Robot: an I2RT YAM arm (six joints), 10 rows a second.
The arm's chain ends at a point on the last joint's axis. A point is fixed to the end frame.
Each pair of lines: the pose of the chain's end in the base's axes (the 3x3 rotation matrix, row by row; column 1 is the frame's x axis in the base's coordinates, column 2 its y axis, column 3 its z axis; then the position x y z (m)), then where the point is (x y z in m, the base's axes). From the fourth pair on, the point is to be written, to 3 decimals.
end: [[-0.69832 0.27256 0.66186], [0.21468 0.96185 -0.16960], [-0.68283 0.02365 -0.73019]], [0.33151 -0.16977 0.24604]
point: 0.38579 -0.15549 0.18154
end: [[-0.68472 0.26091 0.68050], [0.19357 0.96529 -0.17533], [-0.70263 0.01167 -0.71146]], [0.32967 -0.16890 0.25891]
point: 0.38526 -0.15519 0.19542
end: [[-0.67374 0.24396 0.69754], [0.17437 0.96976 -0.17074], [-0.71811 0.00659 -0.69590]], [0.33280 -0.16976 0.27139]
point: 0.38941 -0.15573 0.20887
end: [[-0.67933 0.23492 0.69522], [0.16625 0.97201 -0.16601], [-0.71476 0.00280 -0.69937]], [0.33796 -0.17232 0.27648]
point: 0.394 -0.158 0.214
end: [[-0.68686 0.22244 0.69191], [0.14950 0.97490 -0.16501], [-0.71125 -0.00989 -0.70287]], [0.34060 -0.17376 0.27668]
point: 0.396 -0.159 0.213
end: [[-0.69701 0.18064 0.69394], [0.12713 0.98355 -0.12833], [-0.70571 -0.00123 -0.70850]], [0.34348 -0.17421 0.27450]
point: 0.398 -0.157 0.211
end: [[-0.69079 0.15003 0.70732], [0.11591 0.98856 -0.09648], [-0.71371 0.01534 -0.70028]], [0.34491 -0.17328 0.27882]
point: 0.400 -0.153 0.216
